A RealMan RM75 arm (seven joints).
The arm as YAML. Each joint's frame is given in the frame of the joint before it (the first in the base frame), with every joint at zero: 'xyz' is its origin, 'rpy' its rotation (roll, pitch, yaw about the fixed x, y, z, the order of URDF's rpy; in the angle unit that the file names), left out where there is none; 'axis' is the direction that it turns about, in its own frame. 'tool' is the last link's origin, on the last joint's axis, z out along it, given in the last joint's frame.
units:
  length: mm
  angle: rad
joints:
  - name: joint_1
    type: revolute
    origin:
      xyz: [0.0, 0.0, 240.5]
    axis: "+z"
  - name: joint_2
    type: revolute
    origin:
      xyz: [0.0, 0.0, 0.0]
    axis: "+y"
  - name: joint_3
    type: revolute
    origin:
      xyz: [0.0, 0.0, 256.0]
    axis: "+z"
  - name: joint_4
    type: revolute
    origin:
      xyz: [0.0, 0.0, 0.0]
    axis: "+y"
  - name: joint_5
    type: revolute
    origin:
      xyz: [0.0, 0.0, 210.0]
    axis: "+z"
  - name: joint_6
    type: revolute
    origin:
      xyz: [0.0, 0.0, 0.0]
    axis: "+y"
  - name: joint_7
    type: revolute
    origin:
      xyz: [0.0, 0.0, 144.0]
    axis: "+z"
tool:
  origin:
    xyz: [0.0, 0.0, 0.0]
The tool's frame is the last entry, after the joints.
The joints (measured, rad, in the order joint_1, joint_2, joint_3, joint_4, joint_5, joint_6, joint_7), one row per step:
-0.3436 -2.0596 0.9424 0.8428 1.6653 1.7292 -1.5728
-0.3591 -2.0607 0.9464 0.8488 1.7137 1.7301 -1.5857
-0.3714 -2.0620 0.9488 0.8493 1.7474 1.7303 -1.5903
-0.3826 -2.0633 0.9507 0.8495 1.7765 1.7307 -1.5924
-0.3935 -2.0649 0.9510 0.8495 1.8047 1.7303 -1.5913
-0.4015 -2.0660 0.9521 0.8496 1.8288 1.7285 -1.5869
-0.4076 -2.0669 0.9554 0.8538 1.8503 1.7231 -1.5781
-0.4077 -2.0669 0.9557 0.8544 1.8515 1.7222 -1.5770
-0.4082 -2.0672 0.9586 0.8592 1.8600 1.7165 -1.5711
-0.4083 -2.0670 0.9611 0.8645 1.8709 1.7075 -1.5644
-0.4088 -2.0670 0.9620 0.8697 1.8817 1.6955 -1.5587
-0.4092 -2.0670 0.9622 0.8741 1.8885 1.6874 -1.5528
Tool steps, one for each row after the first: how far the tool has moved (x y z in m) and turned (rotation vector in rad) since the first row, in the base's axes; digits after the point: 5 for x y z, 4 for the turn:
0.00091 0.00112 -0.00439 -0.0340 0.0400 -0.0083
0.00151 0.00199 -0.00788 -0.0563 0.0674 -0.0159
0.00214 0.00280 -0.01084 -0.0743 0.0914 -0.0244
0.00262 0.00375 -0.01351 -0.0882 0.1150 -0.0339
0.00251 0.00440 -0.01576 -0.0975 0.1370 -0.0433
0.00240 0.00543 -0.01753 -0.0997 0.1617 -0.0566
0.00232 0.00553 -0.01758 -0.0990 0.1637 -0.0576
0.00191 0.00612 -0.01810 -0.0953 0.1772 -0.0640
0.00082 0.00704 -0.01847 -0.0892 0.1947 -0.0688
-0.00039 0.00856 -0.01866 -0.0801 0.2125 -0.0708
-0.00106 0.00974 -0.01854 -0.0717 0.2247 -0.0744

